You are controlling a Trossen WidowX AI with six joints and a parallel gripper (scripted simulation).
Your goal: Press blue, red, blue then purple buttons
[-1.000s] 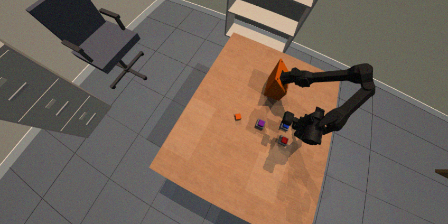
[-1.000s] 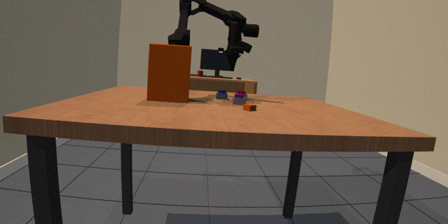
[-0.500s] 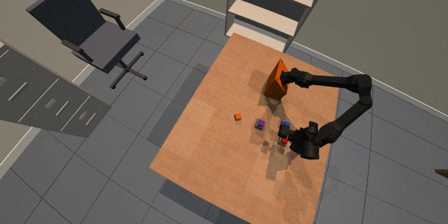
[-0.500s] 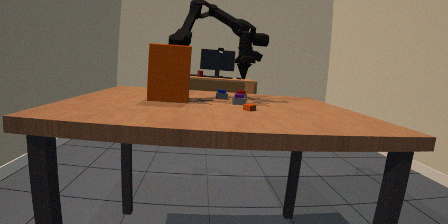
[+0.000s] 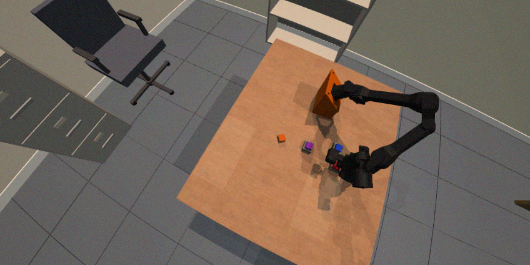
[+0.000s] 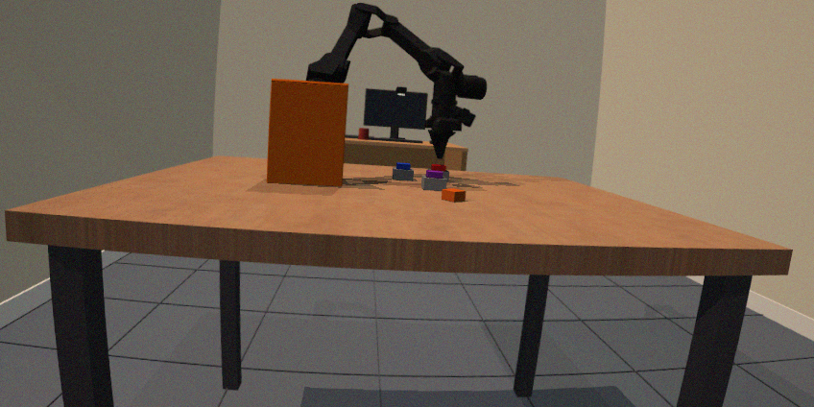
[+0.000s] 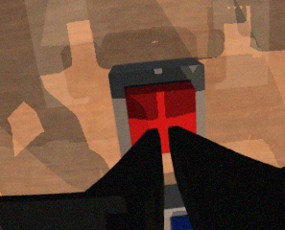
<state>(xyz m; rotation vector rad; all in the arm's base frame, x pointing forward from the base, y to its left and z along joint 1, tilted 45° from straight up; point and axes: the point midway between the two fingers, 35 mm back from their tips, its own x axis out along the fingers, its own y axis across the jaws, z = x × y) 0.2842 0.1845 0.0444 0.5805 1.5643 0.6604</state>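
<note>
My gripper tip is 2 cm above the red button. Round my gripper tip: blue button 9 cm behind, 2 cm to the right, 2 cm below; then small orange block 1 cm behind, 30 cm to the right, 4 cm below; then purple button 3 cm behind, 16 cm to the right, 2 cm below.
</note>
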